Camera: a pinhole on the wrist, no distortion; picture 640 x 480 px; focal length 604.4 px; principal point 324.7 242.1 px. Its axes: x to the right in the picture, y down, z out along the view. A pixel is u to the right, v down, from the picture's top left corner.
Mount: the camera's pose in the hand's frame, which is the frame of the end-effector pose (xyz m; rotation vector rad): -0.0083 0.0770 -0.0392 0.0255 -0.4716 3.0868
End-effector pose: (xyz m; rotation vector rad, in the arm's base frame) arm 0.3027 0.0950 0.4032 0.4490 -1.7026 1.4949
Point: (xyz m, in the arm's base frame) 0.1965 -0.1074 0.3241
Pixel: 421.4 46.1
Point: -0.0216 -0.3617 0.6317
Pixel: 58.6 157.0
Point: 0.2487 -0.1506 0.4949
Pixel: 233.8 355.6
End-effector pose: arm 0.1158 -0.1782 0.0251 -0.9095 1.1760 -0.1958
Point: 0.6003 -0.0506 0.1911
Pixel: 312.5 335.4
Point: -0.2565 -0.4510 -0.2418
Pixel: behind the camera
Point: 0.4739 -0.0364 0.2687
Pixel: 448.0 396.0
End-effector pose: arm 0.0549 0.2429 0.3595 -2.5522 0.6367 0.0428
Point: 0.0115 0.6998 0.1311
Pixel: 554.0 421.1
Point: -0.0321 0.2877 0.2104
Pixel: 566.4 66.5
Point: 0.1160 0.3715 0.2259
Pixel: 265.6 399.7
